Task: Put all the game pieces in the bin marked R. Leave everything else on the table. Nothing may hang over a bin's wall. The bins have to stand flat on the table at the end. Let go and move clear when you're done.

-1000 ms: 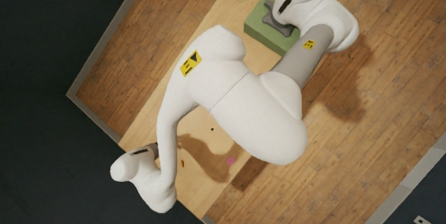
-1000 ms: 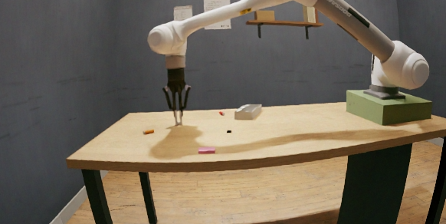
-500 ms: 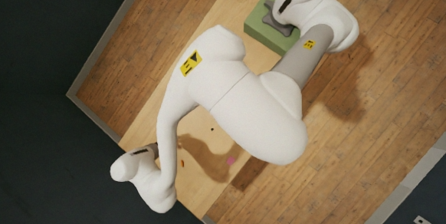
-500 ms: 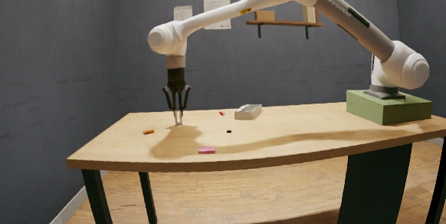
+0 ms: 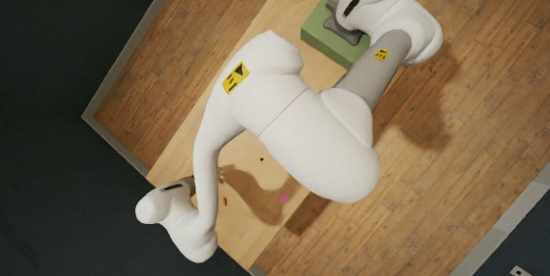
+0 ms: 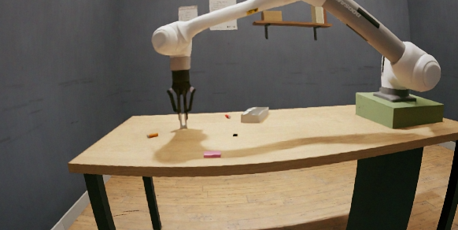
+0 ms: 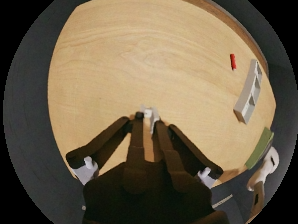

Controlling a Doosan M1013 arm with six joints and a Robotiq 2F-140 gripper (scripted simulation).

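Right now the grey bin is 340 mm behind my hand, 150 mm to the right of it and 20 mm below it. Also, from my hand: orange piece (120 mm ahead, 140 mm to the left, 30 mm below); then white cube (30 mm below); then black piece (210 mm behind, 170 mm to the left, 30 mm below).
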